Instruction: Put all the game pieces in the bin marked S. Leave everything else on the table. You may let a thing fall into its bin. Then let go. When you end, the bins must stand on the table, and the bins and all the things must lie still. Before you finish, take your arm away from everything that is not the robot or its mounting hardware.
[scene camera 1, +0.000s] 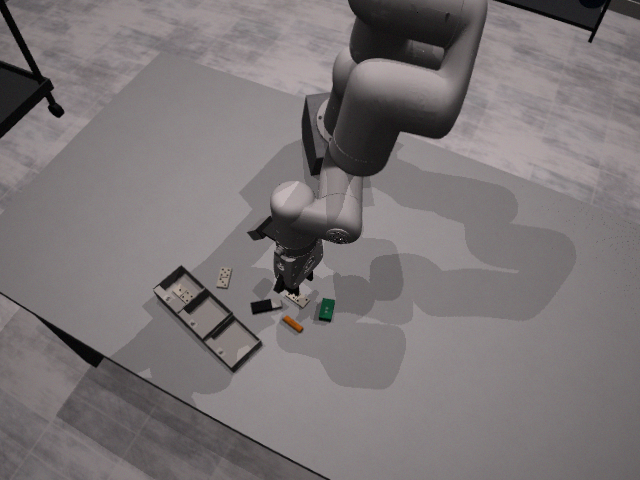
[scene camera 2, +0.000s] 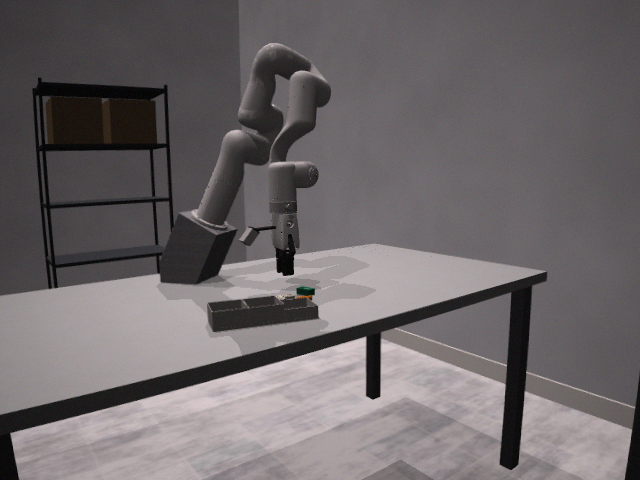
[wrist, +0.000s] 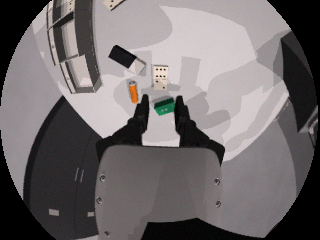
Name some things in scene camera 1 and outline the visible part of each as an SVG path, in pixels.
The gripper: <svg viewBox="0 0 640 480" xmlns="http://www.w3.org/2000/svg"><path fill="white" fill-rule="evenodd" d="M322 239L317 238L314 249L304 256L291 257L284 254L277 257L274 254L274 274L277 279L274 287L275 292L279 294L285 289L290 294L299 296L299 285L305 279L313 280L313 270L323 258ZM271 216L261 218L247 231L254 241L264 239L266 236L275 241Z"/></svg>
A bin tray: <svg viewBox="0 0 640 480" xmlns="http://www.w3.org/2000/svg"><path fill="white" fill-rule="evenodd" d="M181 264L157 284L153 291L157 298L234 373L262 346L261 339L233 315L233 312ZM180 283L194 295L186 304L172 291Z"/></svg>
